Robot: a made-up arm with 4 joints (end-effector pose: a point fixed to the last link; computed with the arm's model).
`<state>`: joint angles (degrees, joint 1 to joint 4).
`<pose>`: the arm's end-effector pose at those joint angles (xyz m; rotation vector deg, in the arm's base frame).
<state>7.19 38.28 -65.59 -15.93</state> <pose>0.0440 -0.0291 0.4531 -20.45 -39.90 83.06</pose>
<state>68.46 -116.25 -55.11 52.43</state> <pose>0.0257 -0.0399 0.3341 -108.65 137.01 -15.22</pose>
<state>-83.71 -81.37 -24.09 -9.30</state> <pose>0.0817 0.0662 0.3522 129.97 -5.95 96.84</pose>
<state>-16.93 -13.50 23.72 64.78</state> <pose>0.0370 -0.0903 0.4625 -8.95 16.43 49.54</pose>
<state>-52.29 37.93 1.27 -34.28</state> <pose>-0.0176 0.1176 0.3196 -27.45 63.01 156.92</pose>
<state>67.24 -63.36 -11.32 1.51</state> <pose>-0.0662 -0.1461 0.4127 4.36 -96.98 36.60</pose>
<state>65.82 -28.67 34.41 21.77</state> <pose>-0.0385 -0.1302 0.4487 2.54 -17.66 24.36</pose>
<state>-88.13 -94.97 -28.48 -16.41</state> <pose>0.0870 0.0678 0.3397 143.70 -15.07 77.65</pose>
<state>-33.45 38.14 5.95 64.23</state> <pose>0.0122 -0.0143 0.4647 -48.61 16.42 48.86</pose>
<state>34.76 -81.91 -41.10 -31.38</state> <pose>-0.0297 -0.1707 0.4279 14.86 -138.44 54.30</pose>
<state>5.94 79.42 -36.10 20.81</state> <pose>0.0407 -0.0266 0.4290 -50.11 13.47 45.00</pose>
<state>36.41 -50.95 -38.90 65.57</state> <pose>-0.0455 -0.0812 0.2964 73.05 -65.16 -3.53</pose>
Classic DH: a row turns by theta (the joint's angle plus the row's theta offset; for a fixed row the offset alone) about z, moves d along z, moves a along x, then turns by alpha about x. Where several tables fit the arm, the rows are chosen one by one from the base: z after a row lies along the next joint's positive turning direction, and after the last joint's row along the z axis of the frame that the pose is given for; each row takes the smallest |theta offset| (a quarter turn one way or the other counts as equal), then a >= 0, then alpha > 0; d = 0 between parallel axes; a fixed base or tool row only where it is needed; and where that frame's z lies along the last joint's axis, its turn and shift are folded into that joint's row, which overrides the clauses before.
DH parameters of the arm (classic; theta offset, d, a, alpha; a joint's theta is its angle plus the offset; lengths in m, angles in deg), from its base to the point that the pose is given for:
base (fixed): 30.92 0.384 -0.036 156.39
joint 1: -52.95 0.0309 -0.0148 90.52
joint 2: 25.18 -0.0914 0.0136 34.58
joint 3: -43.98 0.1183 -0.0052 -101.7
joint 4: 76.2 0 0.1237 180
tool (fixed): 104.04 0.0435 0 0

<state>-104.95 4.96 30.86 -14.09</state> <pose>-0.1090 0.0804 0.3360 19.61 -61.73 -127.68</pose>
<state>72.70 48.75 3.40 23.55</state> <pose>-0.0175 -0.1051 0.4470 -12.13 20.90 -16.04</pose>
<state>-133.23 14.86 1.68 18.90</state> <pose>-0.0764 0.0837 0.3614 16.13 -50.63 -149.18</pose>
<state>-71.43 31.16 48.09 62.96</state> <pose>-0.0147 0.0906 0.4347 -94.68 29.95 87.07</pose>
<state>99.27 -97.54 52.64 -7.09</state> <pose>-0.1206 -0.0971 0.4418 -32.64 -71.03 45.27</pose>
